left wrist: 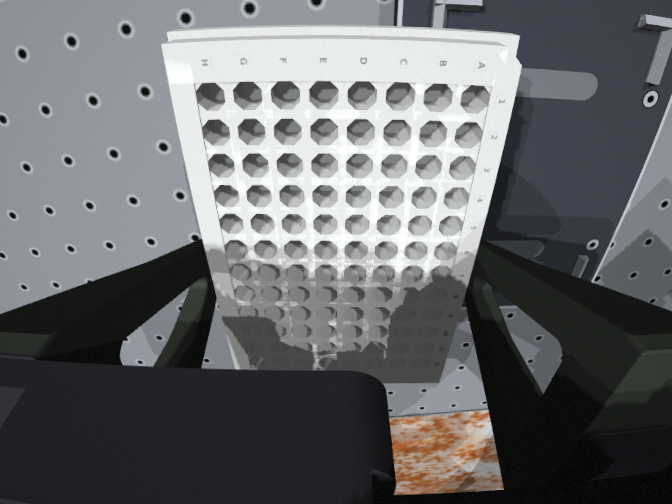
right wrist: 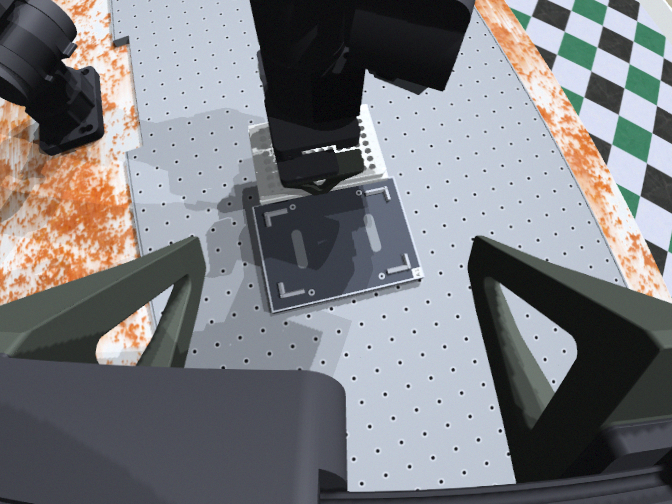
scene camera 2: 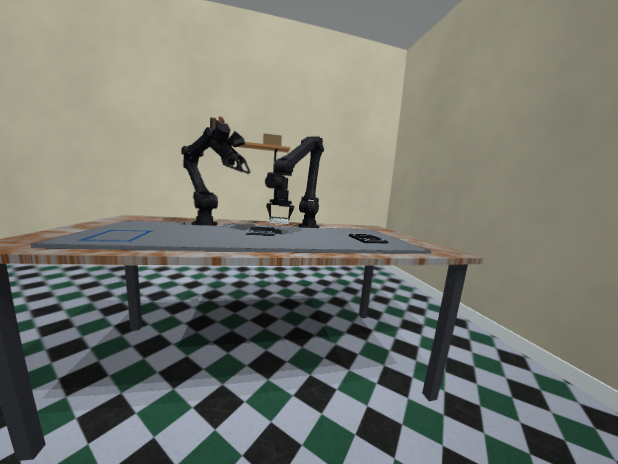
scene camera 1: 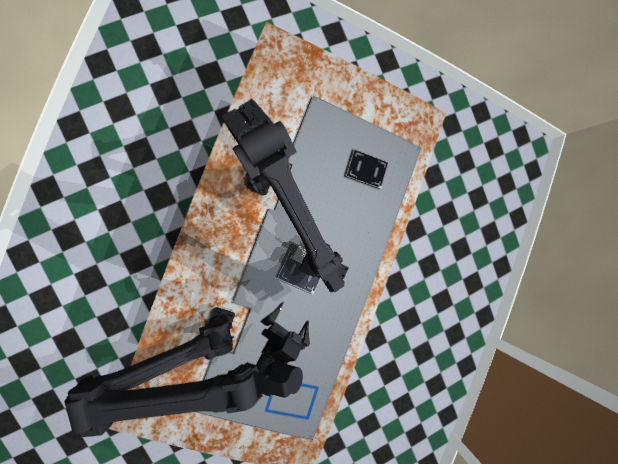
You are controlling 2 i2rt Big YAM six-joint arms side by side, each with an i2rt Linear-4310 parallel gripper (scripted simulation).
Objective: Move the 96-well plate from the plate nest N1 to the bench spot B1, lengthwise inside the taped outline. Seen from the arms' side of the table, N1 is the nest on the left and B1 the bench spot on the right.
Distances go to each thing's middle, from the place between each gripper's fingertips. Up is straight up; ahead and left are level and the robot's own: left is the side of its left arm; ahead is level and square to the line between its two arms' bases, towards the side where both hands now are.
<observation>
My right gripper is now 5 cm short of the white 96-well plate [left wrist: 348, 305], 17 cm to the right of it and 22 cm above it. From my right hand the other things lie so: black nest [scene camera 1: 369, 163] 19 cm ahead, 57 cm to the left, 28 cm below.
Now: left hand right at the white 96-well plate. From my left hand the other things lie so: black nest: 41 cm to the left, 14 cm ahead, 6 cm below.
</observation>
